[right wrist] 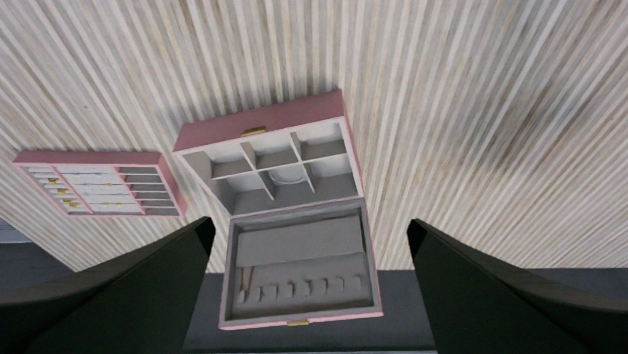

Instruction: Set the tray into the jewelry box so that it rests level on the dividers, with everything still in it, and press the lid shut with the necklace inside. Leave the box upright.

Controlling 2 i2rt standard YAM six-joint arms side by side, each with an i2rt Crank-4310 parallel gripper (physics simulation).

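Places are measured from the left arm's base along level axes (x ahead, y left, z up), in centimetres.
Pixels of known places: right gripper, between the fingertips: (pixel 311 222).
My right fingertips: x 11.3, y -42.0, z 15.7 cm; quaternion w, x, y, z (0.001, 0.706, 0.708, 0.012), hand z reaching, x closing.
Behind a point stands the place of what it marks.
The pink jewelry box (pixel 215 133) @(x 29.6, y -54.9, z -10.0 cm) stands open in the middle of the right wrist view, with grey dividers (pixel 233 175) @(x 38.4, y -54.0, z -9.9 cm) and a pale ring-shaped piece (pixel 287 182) @(x 43.7, y -45.9, z -12.8 cm) in one compartment. Its lid (pixel 375 285) @(x 43.5, y -32.9, z 5.8 cm) is swung open toward the bottom of the view. The brown cord of the necklace (pixel 250 281) @(x 50.1, y -51.5, z 2.4 cm) shows at the left hook in the lid, partly hidden by a grey flap. The pink tray (pixel 90 158) @(x 36.9, y -76.1, z -12.1 cm) lies apart, left of the box, with small gold pieces in it. My right gripper (pixel 311 222) @(x 11.3, y -42.0, z 15.7 cm) is open, its fingers far apart above the box and lid. My left gripper does not show.
The box and tray are on a striped, light wooden table top (pixel 450 125) @(x 31.2, y -21.2, z -13.5 cm). The table's edge runs across the lower part of the view, and the open lid reaches past it over a dark floor (pixel 400 310). A gap of table separates the tray from the box.
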